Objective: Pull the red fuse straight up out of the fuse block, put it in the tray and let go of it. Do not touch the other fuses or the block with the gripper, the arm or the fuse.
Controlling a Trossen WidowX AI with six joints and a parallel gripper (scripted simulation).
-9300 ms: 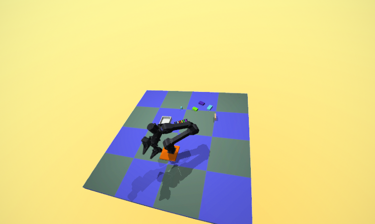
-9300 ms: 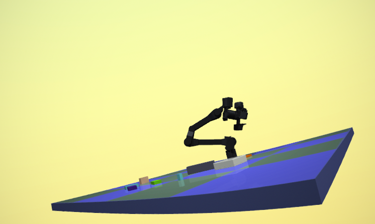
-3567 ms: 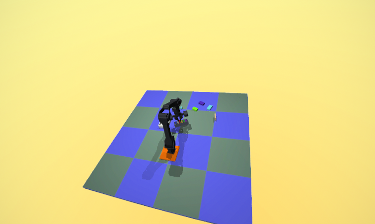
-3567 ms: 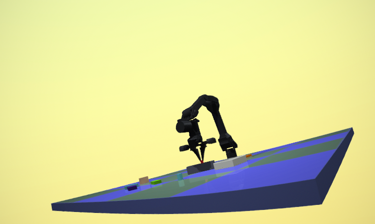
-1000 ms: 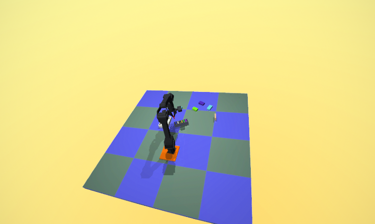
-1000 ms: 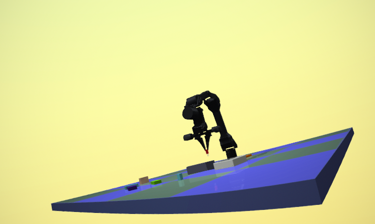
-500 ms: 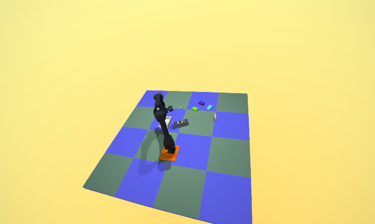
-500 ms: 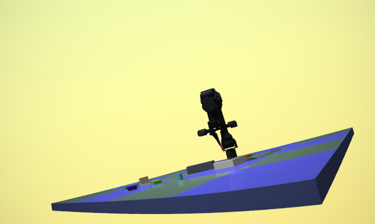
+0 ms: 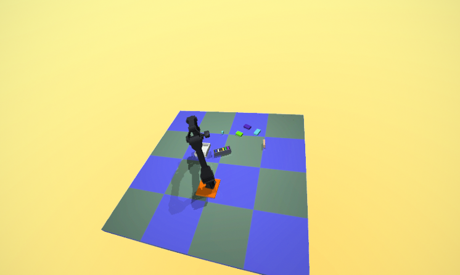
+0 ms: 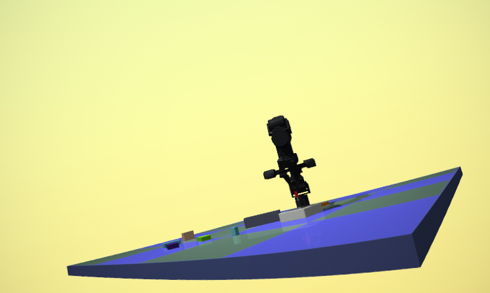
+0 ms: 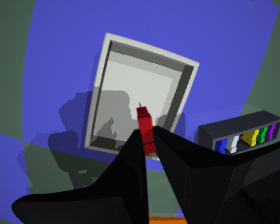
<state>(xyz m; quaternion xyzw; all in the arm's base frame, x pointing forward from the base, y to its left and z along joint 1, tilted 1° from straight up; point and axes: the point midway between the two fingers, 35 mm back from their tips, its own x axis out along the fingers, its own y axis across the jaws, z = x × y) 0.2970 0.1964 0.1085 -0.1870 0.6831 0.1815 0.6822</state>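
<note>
The red fuse is 1 cm below my gripper tip. From my gripper tip the other things lie so: white tray: 8 cm below; white fuse: 15 cm to the right, 6 cm below; yellow fuse: 2 cm ahead, 18 cm to the right, 6 cm below.
</note>
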